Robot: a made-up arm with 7 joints. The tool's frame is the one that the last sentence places.
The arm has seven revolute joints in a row. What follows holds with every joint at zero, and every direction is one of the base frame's.
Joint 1 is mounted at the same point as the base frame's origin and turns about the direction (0.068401, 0.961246, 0.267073).
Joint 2 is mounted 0.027 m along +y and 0.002 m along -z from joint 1 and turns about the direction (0.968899, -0.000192, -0.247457).
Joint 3 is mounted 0.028 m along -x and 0.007 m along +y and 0.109 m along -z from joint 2 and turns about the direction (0.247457, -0.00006, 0.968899).
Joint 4 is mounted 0.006 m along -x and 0.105 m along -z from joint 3 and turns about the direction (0.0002, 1, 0.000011).
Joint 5 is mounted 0.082 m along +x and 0.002 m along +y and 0.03 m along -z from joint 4 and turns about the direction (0.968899, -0.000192, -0.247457).
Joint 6 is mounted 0.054 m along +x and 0.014 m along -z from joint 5 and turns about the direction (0.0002, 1, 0.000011).
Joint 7 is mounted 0.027 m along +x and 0.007 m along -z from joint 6 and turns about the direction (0.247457, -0.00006, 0.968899).
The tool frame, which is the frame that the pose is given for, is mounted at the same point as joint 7; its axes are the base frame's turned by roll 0, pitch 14.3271 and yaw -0.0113 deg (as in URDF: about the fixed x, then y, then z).
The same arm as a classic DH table. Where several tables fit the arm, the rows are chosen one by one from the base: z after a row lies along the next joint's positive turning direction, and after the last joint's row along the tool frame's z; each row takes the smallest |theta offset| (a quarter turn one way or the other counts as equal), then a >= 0, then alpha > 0; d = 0 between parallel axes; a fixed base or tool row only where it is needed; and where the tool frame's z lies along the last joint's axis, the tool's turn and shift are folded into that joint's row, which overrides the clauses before.
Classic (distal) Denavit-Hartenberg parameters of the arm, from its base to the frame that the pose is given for. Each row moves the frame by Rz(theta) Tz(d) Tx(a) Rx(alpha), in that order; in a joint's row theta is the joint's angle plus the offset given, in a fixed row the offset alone. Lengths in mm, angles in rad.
base (fixed): d 0.0; theta_offset -0.0710; a 0.0; alpha -1.3004
joint 1: d 25.4; theta_offset -1.3111; a -9.3; alpha -1.5708
joint 2: d 0.3; theta_offset 1.2915; a -7.0; alpha 1.5708
joint 3: d -215.8; theta_offset 1.5708; a 20.2; alpha -1.5708
joint 4: d 2.0; theta_offset 1.5708; a 8.8; alpha 1.5708
joint 5: d 142.7; theta_offset 0.0000; a 0.2; alpha -1.5708
joint 6: d 0.0; theta_offset -1.5708; a 27.9; alpha 1.5708
joint 7: d -0.1; theta_offset 0.0000; a 0.0; alpha 0.0000

